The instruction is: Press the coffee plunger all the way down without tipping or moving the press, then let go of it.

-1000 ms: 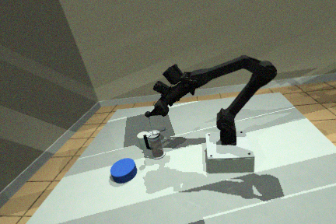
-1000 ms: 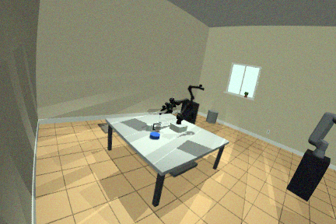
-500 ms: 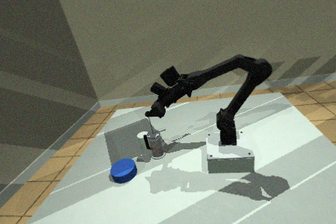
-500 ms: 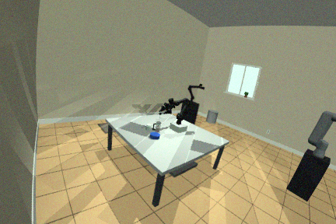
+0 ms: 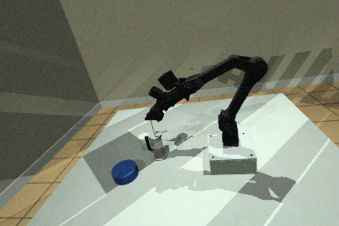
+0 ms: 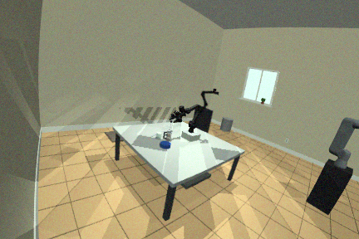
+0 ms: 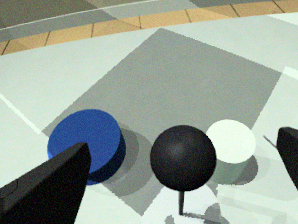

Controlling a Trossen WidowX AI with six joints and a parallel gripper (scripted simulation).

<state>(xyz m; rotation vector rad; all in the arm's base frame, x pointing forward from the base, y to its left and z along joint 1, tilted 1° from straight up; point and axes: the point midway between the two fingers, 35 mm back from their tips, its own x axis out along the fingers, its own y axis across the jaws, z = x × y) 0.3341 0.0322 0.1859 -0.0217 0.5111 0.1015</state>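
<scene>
The coffee press is 13 cm below my gripper tip and 1 cm ahead of it.
</scene>
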